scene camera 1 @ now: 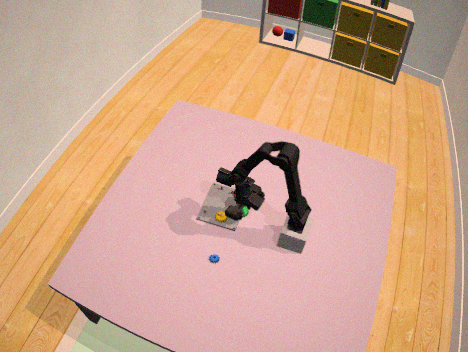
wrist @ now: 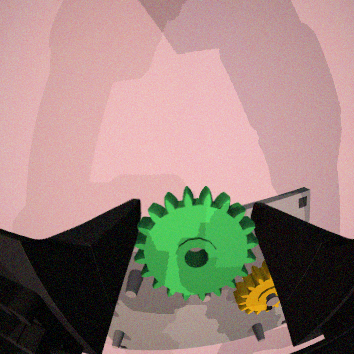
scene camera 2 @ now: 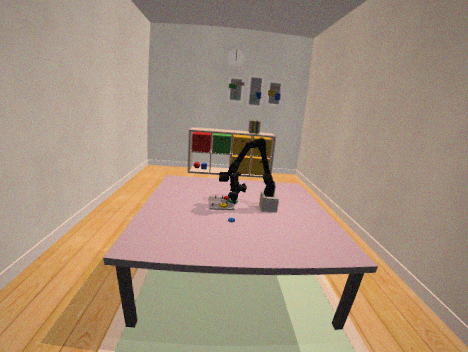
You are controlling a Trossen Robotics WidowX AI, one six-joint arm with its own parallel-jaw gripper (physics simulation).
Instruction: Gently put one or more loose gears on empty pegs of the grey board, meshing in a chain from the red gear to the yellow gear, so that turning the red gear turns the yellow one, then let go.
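Pixels of known places: gripper, fingertip midpoint: [scene camera 1: 244,214] [wrist: 198,208] [scene camera 2: 235,202]; arm's base, origin of the base link: [scene camera 1: 296,224] [scene camera 2: 269,194].
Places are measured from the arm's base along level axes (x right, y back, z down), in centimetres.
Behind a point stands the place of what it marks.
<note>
My gripper [scene camera 1: 244,207] @[x 2.4, y -22.5, z 8.5 cm] [scene camera 2: 233,199] @[x 2.4, y -22.5, z 8.5 cm] [wrist: 198,208] @[x 2.4, y -22.5, z 8.5 cm] is shut on the green gear [scene camera 1: 245,212] @[x 2.2, y -22.1, z 6.8 cm] [wrist: 160,255] @[x 4.5, y -24.1, z 6.9 cm], with a finger on each side of its teeth. The gear's centre hole faces the wrist camera. It is over the near-base side of the grey board [scene camera 1: 212,200] @[x 4.2, y -38.0, z 9.8 cm] [scene camera 2: 214,202] @[x 2.8, y -37.3, z 9.8 cm] [wrist: 175,327] @[x 5.5, y -35.7, z 9.8 cm]; its exact height is unclear. The yellow gear [scene camera 1: 221,216] @[x -3.1, y -30.6, z 8.0 cm] [scene camera 2: 223,205] @[x -4.5, y -30.8, z 8.3 cm] [wrist: 252,298] @[x -1.2, y -30.7, z 8.3 cm] sits on the board, partly behind a finger in the wrist view. The red gear [scene camera 1: 236,196] [scene camera 2: 226,197] @[x 10.3, y -29.1, z 8.3 cm] is mostly hidden by the arm. The loose blue gear [scene camera 1: 214,258] @[x -22.9, y -24.8, z 8.8 cm] [scene camera 2: 231,220] @[x -23.5, y -25.3, z 9.5 cm] lies on the table.
Bare pegs [wrist: 134,282] @[x 7.1, y -27.4, z 8.4 cm] [wrist: 258,331] @[x -2.8, y -37.6, z 8.6 cm] stand up from the board. The arm's grey base block [scene camera 1: 291,240] @[x -5.7, y 0.3, z 3.2 cm] [scene camera 2: 269,203] @[x -5.7, y 0.0, z 4.1 cm] is to the right of the board on the pink table [scene camera 1: 320,290] @[x -19.2, y 19.4, z 10.6 cm] [scene camera 2: 295,245] @[x -45.8, y 8.8, z 10.6 cm]. A shelf unit stands beyond the table.
</note>
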